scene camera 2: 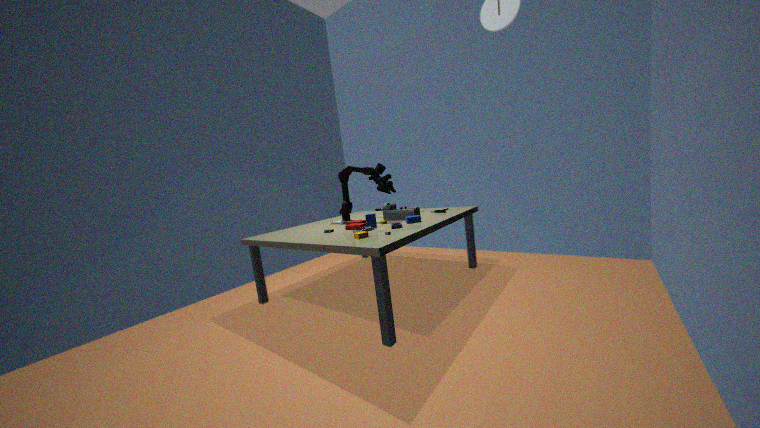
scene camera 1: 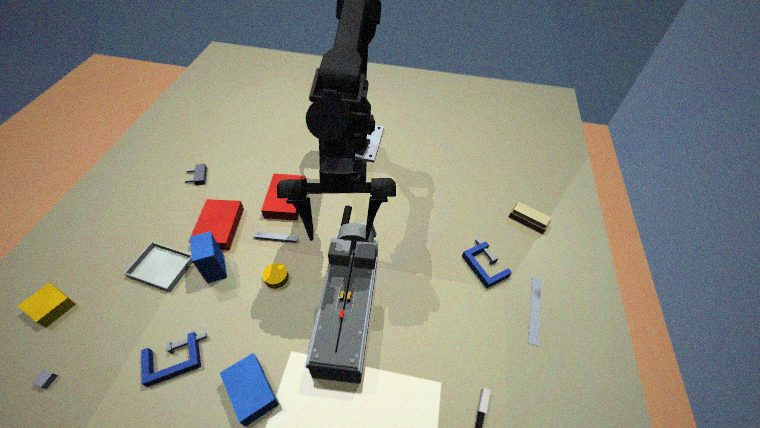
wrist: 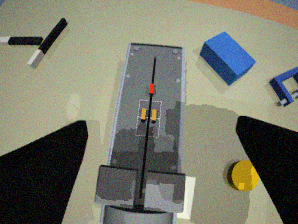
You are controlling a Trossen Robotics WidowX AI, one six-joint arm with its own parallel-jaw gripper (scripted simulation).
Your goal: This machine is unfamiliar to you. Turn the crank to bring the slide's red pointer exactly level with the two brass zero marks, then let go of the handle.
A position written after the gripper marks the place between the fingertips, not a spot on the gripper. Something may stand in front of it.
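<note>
A blue block (scene camera 1: 207, 256) is part of the scene, along with a grey tray (scene camera 1: 158, 265) and a wooden brush (scene camera 1: 521, 213). The tray is out of frame in the wrist view, and the brush is out of frame in the wrist view too. A blue block (wrist: 227, 58) and a grey slide machine (wrist: 143, 171) can be seen as well. The gripper (scene camera 1: 339, 239) (wrist: 164, 125) is open and holds nothing.
</note>
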